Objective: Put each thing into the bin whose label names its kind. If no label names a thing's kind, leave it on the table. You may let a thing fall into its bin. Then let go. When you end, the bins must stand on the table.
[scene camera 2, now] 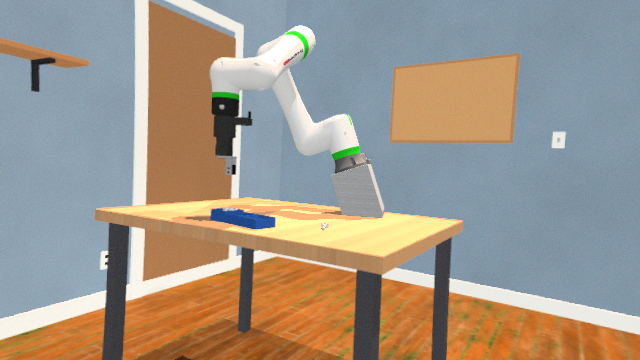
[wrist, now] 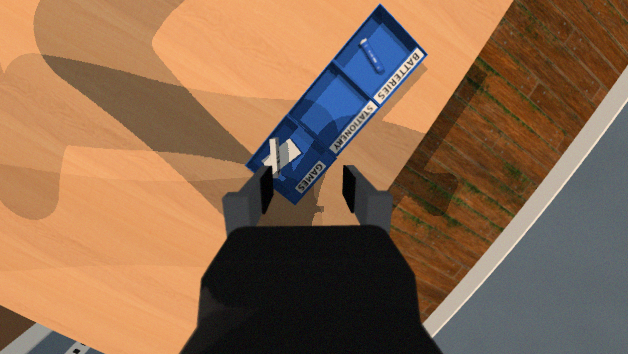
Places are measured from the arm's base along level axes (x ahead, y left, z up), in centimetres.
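Pixels of known places: gripper, fingertip midpoint: (scene camera 2: 230, 174) (wrist: 307, 179); arm's base at its link origin: (scene camera 2: 351, 169).
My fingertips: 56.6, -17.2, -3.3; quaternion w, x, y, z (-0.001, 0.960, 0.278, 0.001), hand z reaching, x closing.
Observation:
Ahead of a thing's pixels: the offset from my fingertips to its top centre, as dx, dy, dz. "pt": to the spot under its first point. Level surfaces: height alone.
My gripper (scene camera 2: 230, 171) (wrist: 307, 179) is open and empty, above the GAMES end of a row of blue bins @(+0.1, +6.2, -12.5) (scene camera 2: 255, 221). In the wrist view the GAMES bin @(pt +1.5, -5.7, -12.9) (wrist: 294, 194) holds a white domino @(-3.1, -2.9, -12.5) (wrist: 274, 156), tilted or on its edge, against another flat white piece @(-2.6, -2.7, -15.0) (wrist: 292, 150). The left finger hides a little of this bin. The STATIONERY bin @(pt -0.9, +7.2, -15.7) (wrist: 330, 100), in the middle, looks empty. The BATTERIES bin @(pt +1.9, +17.7, -15.7) (wrist: 392, 42) holds a blue battery @(+0.5, +14.7, -14.7) (wrist: 371, 56). Small whitish things @(-10.7, +32.9, -15.1) (scene camera 2: 324, 226) lie on the table right of the bins in the scene view, too small to tell apart.
The bins stand on the wooden table @(dz -16.4) (scene camera 2: 400, 235) (wrist: 150, 225), near one long edge. Beyond that edge the wood floor (wrist: 500, 150) shows. The arm's grey base block (scene camera 2: 357, 192) stands at the back right of the table. Arm shadows fall across the table top and bins.

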